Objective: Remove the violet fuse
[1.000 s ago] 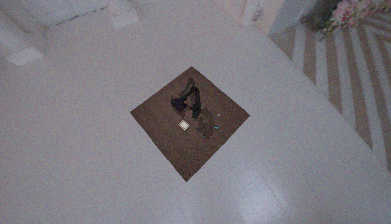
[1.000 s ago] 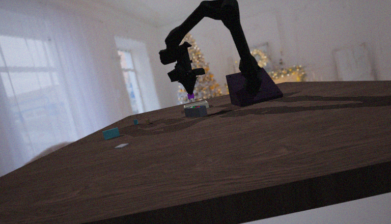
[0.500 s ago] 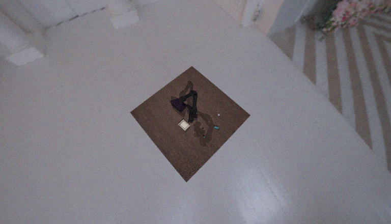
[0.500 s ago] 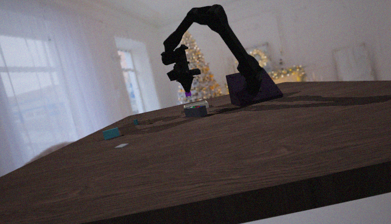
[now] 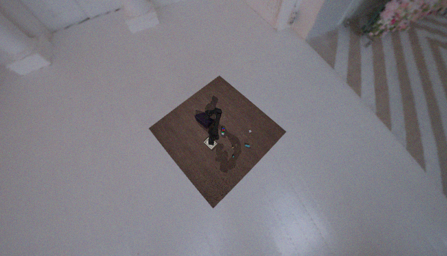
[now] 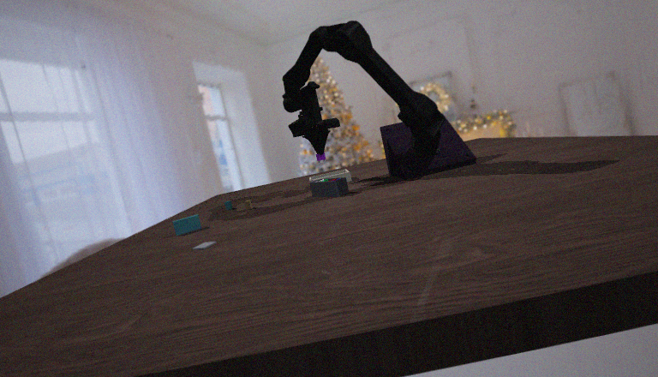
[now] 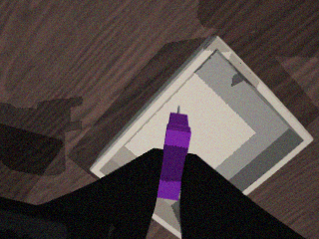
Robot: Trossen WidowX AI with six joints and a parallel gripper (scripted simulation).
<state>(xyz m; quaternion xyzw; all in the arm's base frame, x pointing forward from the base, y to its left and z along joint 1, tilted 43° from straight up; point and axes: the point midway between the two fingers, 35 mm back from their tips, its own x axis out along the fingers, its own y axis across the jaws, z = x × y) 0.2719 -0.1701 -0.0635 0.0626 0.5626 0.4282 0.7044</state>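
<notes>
Now: gripper tip 10 mm above the violet fuse. The rest, counted from my gripper tip: flat piece: 420 mm to the left, 270 mm ahead, 100 mm below; tray: 100 mm below, 40 mm to the right, 10 mm behind.
</notes>
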